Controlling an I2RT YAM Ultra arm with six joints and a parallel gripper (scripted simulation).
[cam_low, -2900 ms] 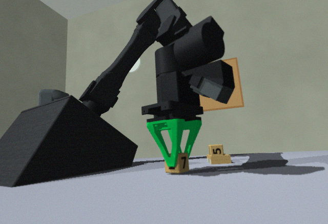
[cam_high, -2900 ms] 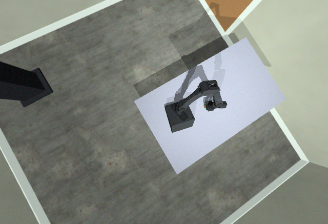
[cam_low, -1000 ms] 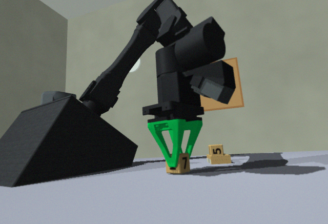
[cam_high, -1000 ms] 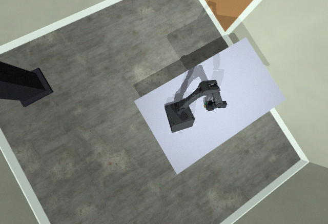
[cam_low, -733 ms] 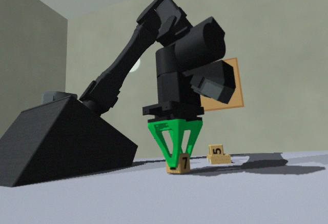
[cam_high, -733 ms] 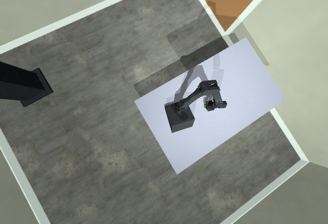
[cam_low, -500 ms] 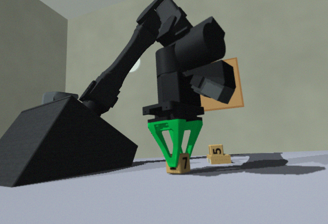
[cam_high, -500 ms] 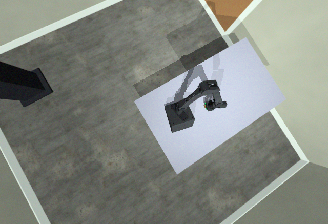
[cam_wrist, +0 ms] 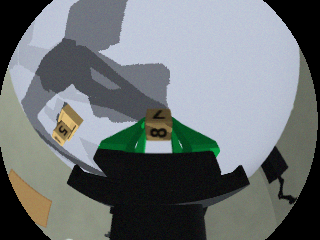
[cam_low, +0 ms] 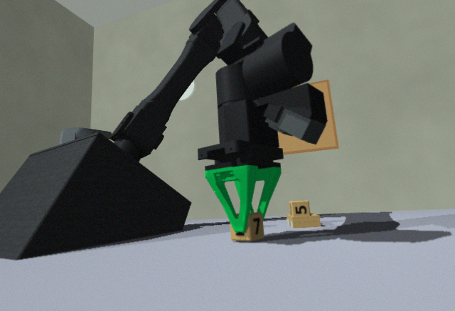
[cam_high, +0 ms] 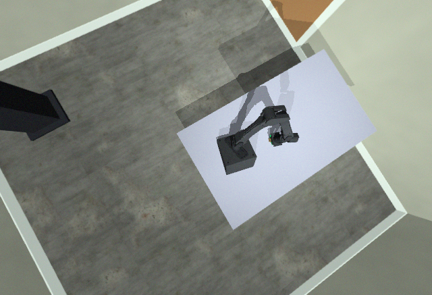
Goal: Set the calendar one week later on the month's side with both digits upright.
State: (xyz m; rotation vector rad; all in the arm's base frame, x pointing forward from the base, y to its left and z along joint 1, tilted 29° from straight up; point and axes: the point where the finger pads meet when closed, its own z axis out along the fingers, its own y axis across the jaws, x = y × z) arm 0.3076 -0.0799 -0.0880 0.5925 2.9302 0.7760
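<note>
My hand is right at the wooden cube. The rest, counted from my hand: wooden tray (160 mm to the left, 50 mm ahead, 10 mm below).
</note>
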